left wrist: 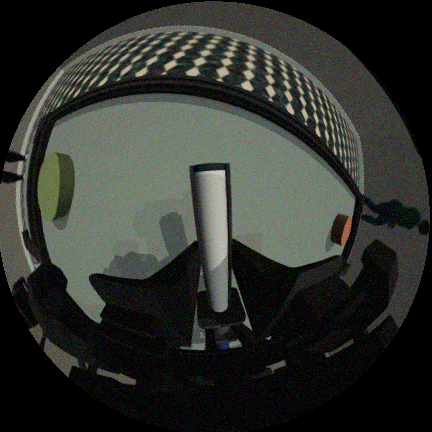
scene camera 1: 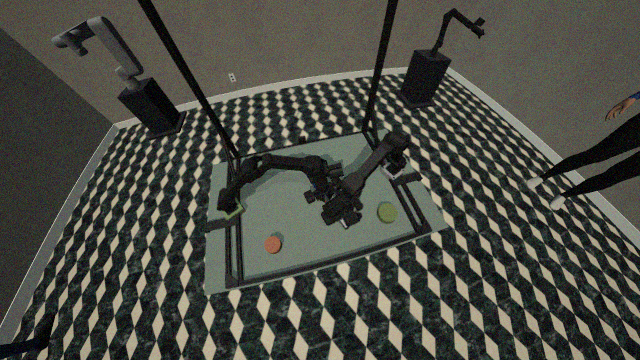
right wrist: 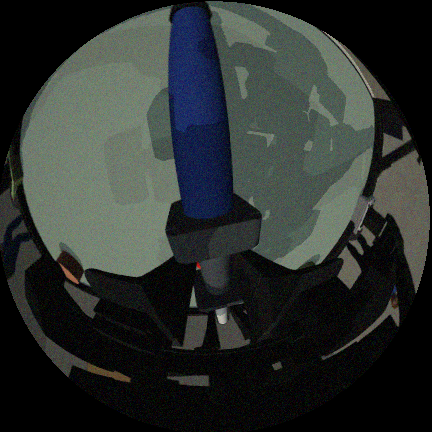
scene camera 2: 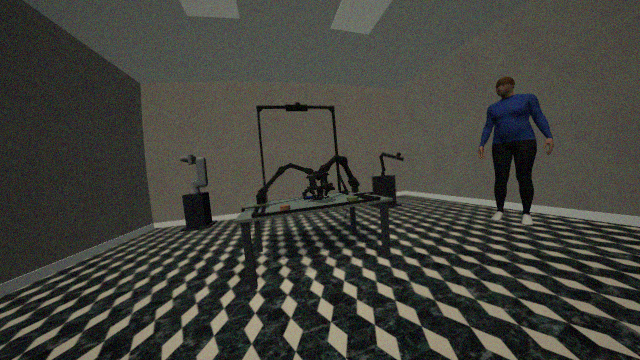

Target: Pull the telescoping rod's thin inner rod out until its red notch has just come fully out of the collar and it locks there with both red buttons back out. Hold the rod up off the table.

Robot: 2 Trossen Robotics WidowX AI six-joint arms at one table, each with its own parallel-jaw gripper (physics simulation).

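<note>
The rod is held up off the table, its shadows on the mat. Its blue outer tube with a dark block and grey collar shows in the right wrist view. A speck of red button shows at the collar's side; the other button is hidden. My right gripper is shut on the collar. My left gripper is shut on the white, dark-edged grip of the inner rod. A dark flange sits behind it. A red notch does not show.
A green disc lies on the mat at the right in scene camera 1. An orange disc lies at the lower left. Black frame rails edge the table. Both arms are close together over the middle.
</note>
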